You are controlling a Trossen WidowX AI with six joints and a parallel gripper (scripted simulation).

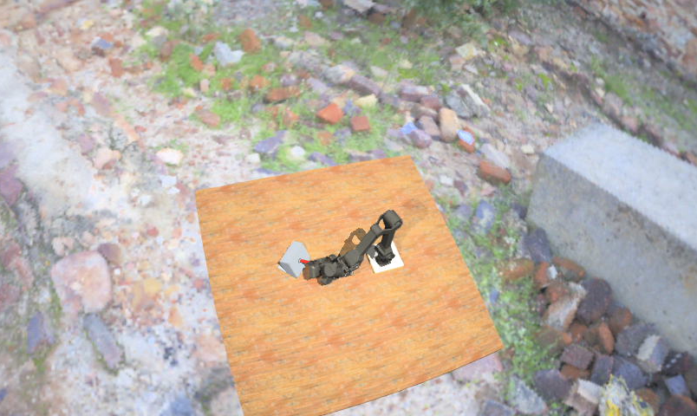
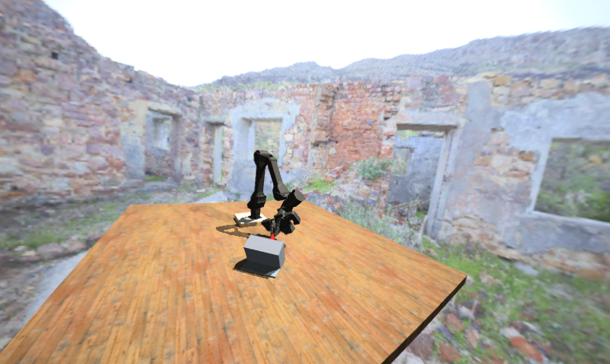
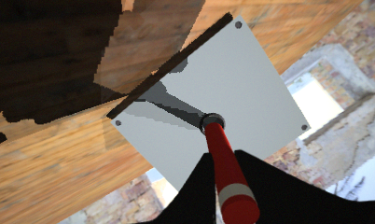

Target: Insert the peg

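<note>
The round red peg is 10 mm behind my gripper tip, 10 mm to the left of it and 10 mm above it. From my gripper tip the other things lie so: grey sloped panel (40 mm ahead, 50 mm to the right, 40 mm below).
</note>
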